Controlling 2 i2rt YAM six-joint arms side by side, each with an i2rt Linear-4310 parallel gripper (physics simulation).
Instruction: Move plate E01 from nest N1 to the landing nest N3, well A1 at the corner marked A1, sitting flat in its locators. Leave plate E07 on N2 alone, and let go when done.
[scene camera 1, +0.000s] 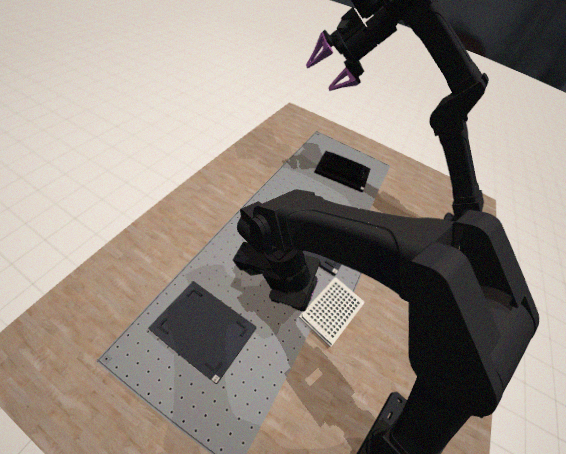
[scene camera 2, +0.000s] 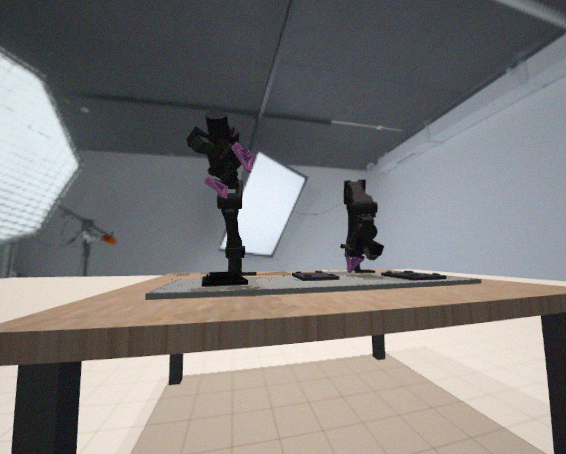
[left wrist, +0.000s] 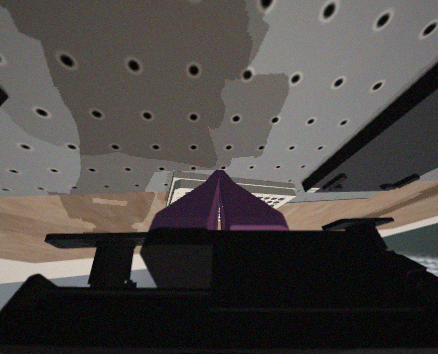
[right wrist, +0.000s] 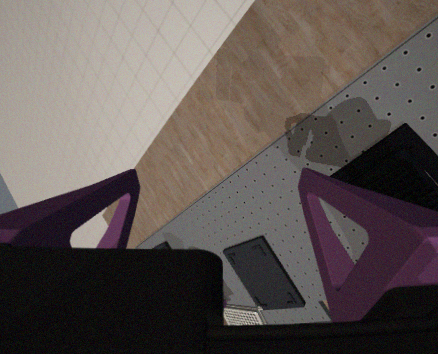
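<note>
The white well plate lies outside the nests, across the pegboard's edge and over the wood; whether it is tilted is unclear. My left gripper is shut and empty, low beside it; its tips are hidden in scene camera 1. An empty dark nest is at lower left in scene camera 1. A middle nest is mostly behind the left arm there. A black plate sits at the far end. Nest labels are unreadable. My right gripper is open, high up.
The grey perforated board carries the nests on the wooden table. The left arm reaches across the board's middle. The right arm stands raised beyond it.
</note>
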